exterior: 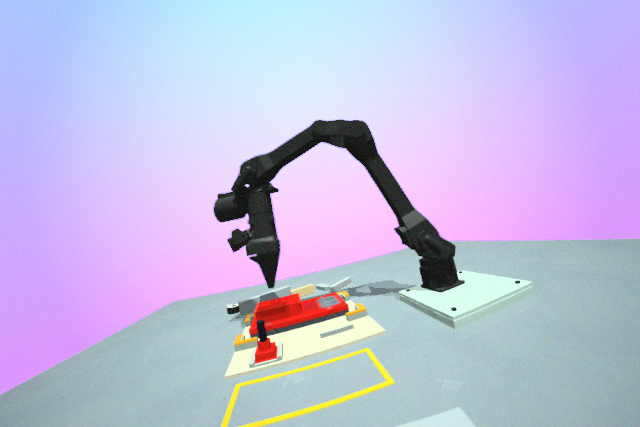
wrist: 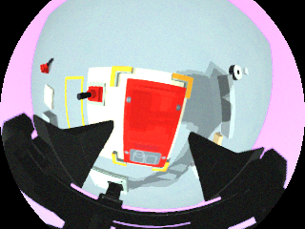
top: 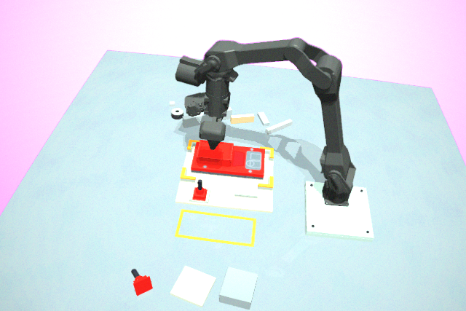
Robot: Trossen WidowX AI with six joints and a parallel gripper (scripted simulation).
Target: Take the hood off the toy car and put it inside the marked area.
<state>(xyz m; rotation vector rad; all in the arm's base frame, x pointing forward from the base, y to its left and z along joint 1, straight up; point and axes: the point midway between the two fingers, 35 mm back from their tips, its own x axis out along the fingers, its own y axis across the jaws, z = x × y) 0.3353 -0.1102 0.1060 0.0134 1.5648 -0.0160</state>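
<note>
Now: the hood 50 mm below my gripper tip.
</note>
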